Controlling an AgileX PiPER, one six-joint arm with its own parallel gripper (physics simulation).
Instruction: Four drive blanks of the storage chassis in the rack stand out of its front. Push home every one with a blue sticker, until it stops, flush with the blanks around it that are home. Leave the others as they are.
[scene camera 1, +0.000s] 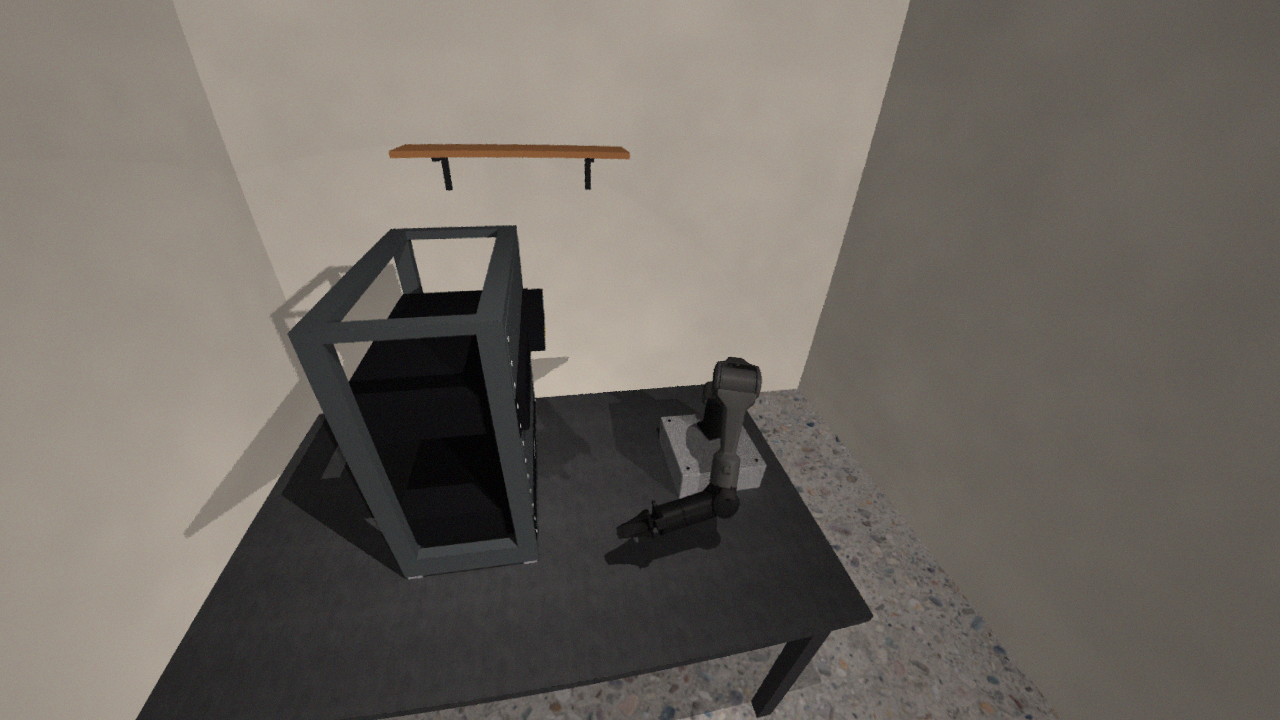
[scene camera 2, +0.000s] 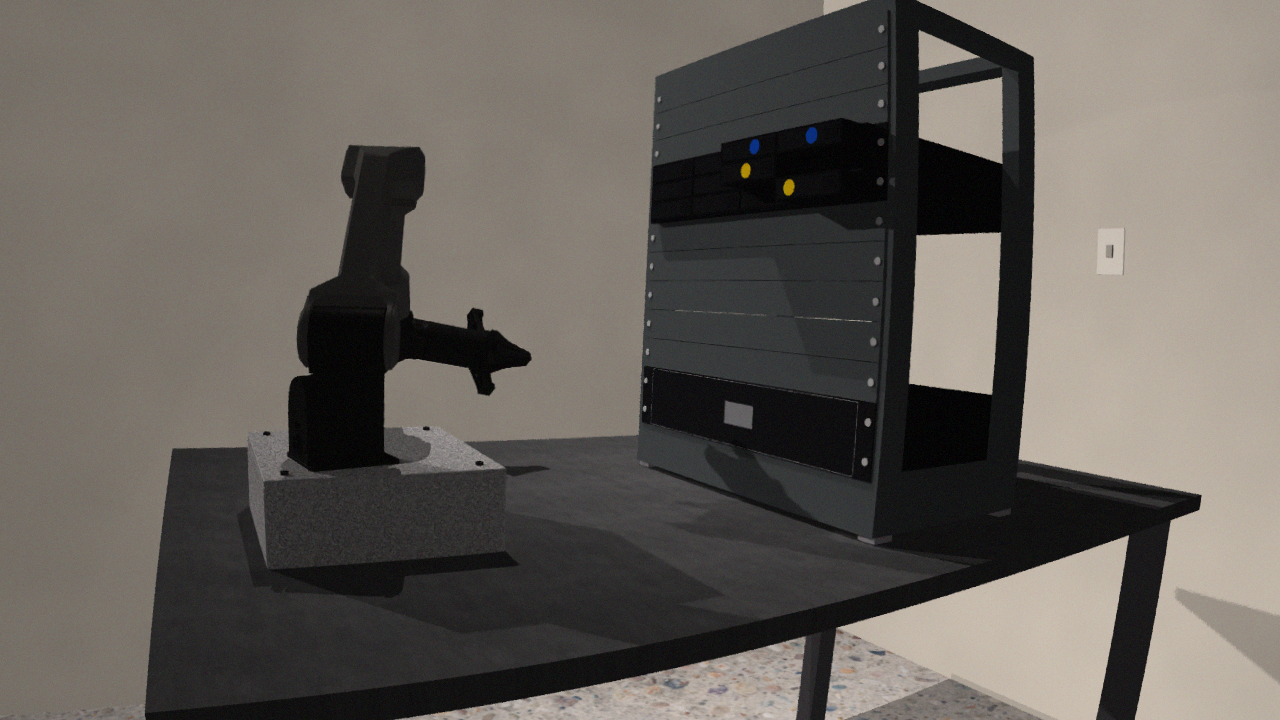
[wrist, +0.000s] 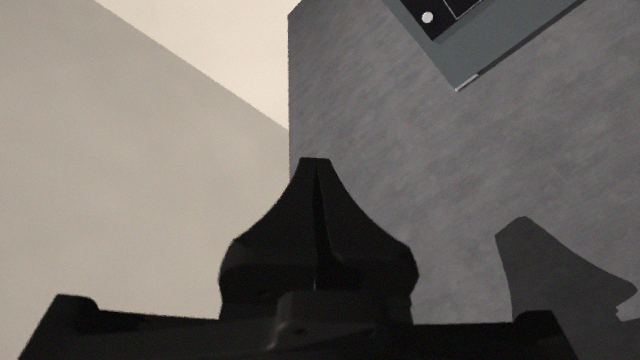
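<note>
In scene camera 2 the black storage chassis (scene camera 2: 677, 189) sits high in the rack (scene camera 2: 896, 358) (scene camera 1: 501, 394). Two blanks with blue stickers, the left one (scene camera 2: 754, 146) and the right one (scene camera 2: 810, 136), stand out in the upper part. Two with yellow stickers, the left one (scene camera 2: 745, 171) and the right one (scene camera 2: 788, 188), stand out below them. In scene camera 1 a dark block of blanks (scene camera 1: 535, 319) juts from the rack front; its stickers cannot be told apart. My gripper (scene camera 1: 620, 531) (scene camera 2: 529, 357) (wrist: 313, 175) is shut and empty, in front of the rack, well below the chassis and apart from it.
A lower black unit (scene camera 2: 787, 429) (wrist: 434, 25) with a grey label is near the rack's bottom. My arm stands on a speckled block (scene camera 2: 384, 519) (scene camera 1: 680, 456) on the dark table (scene camera 1: 447, 644) (scene camera 2: 205, 626). A wooden shelf (scene camera 1: 510, 151) hangs on the back wall.
</note>
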